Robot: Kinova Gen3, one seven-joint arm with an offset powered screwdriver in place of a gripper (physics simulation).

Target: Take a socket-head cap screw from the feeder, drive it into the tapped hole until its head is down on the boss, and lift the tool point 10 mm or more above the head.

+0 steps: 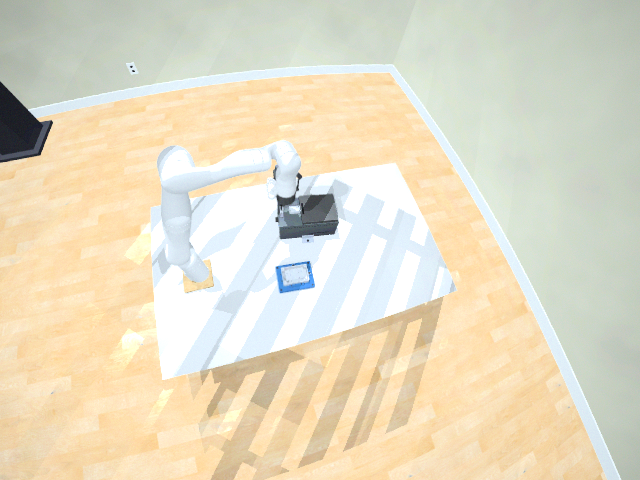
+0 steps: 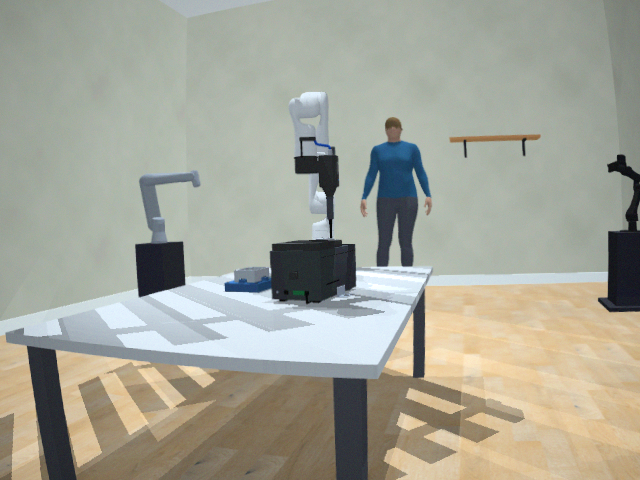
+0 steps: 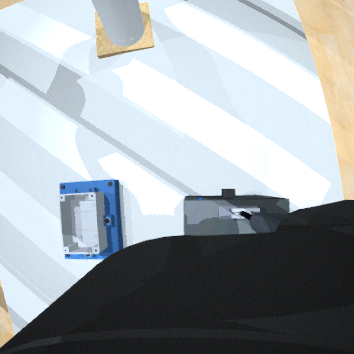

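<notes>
The black screw feeder (image 1: 320, 228) (image 2: 295, 263) (image 3: 200, 222) stands on the table. My screwdriver (image 2: 330, 237) (image 3: 241, 213) points straight down, with its bit tip at the light pick-up plate (image 3: 226, 213) on the feeder's top. Whether the tip touches a screw, or a screw sits on the bit, is too small to tell. A grey open housing (image 1: 295, 274) (image 2: 251, 274) (image 3: 101, 220) with corner bosses sits in a blue fixture (image 1: 282, 288) (image 2: 248, 286) (image 3: 116, 200), apart from the feeder. Which boss has the tapped hole cannot be told.
The arm's base stands on a wooden plate (image 1: 208, 284) (image 3: 102, 49) on the white table (image 1: 361, 304) (image 2: 258, 346). Beyond the table are a person (image 2: 395, 170), a second grey arm (image 2: 149, 198) on a dark pedestal and a wall shelf (image 2: 494, 138).
</notes>
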